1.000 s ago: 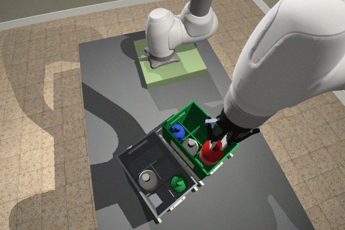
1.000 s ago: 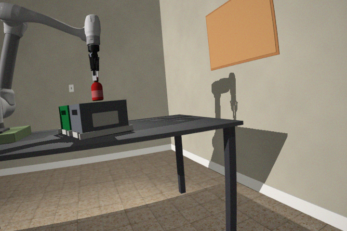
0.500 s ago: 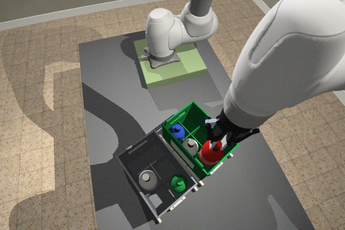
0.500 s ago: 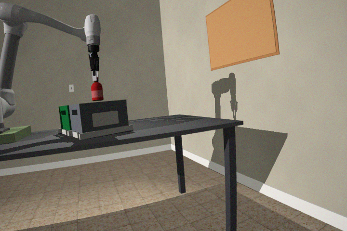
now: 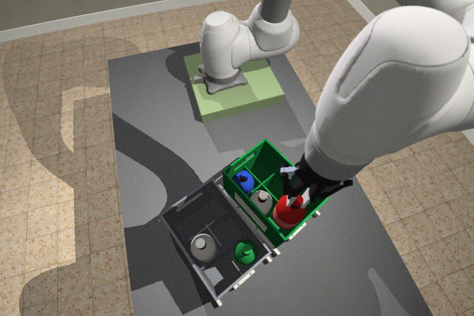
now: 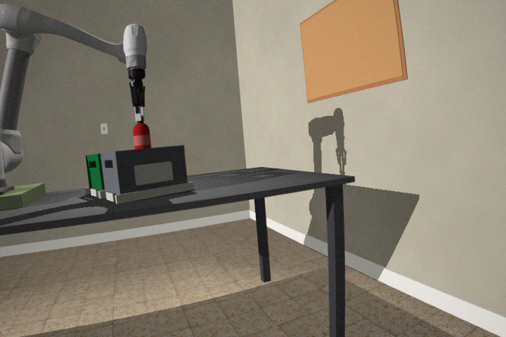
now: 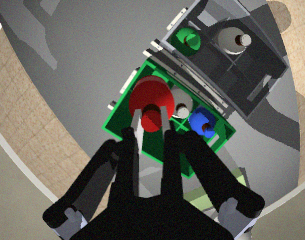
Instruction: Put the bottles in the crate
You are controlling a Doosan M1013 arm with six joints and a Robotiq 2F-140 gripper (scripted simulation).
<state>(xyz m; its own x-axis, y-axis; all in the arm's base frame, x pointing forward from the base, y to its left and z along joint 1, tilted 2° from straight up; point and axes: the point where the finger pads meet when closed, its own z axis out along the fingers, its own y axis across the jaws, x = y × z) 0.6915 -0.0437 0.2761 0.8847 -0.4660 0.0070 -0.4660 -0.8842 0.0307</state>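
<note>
The red bottle is 80 mm below my hand. Also, from my hand: blue bottle (160 mm behind, 60 mm to the right, 250 mm below); then green bottle (50 mm ahead, 130 mm to the right, 250 mm below); then green crate (100 mm behind, 10 mm to the left, 250 mm below).
</note>
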